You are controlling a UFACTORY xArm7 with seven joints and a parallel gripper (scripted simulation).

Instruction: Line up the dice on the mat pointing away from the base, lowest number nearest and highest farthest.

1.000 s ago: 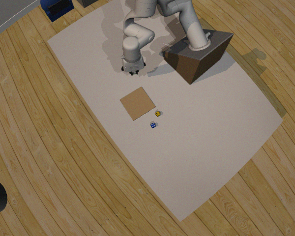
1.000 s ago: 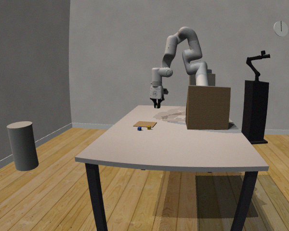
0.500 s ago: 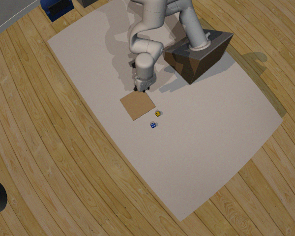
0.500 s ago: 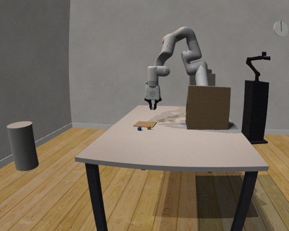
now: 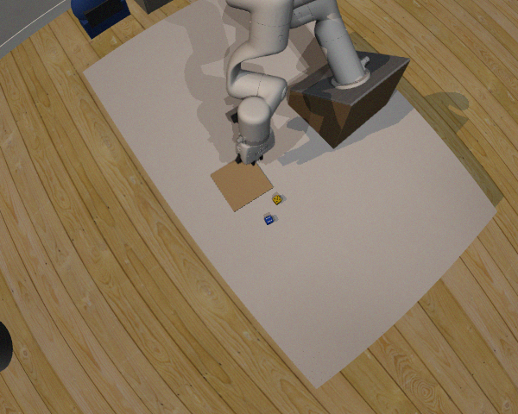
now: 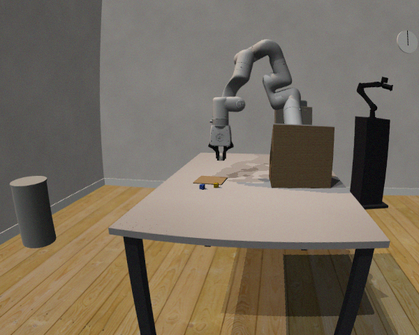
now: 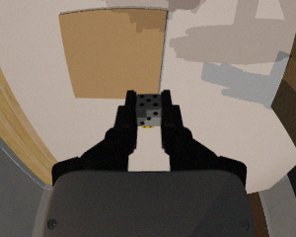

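My gripper is now 5 cm short of the brown mat, 1 cm to the left of it and 12 cm above it. Also, from my hand: yellow die 2 cm ahead, 11 cm to the left, 12 cm below; then blue die 8 cm ahead, 14 cm to the left, 12 cm below; then white die 1 cm below.
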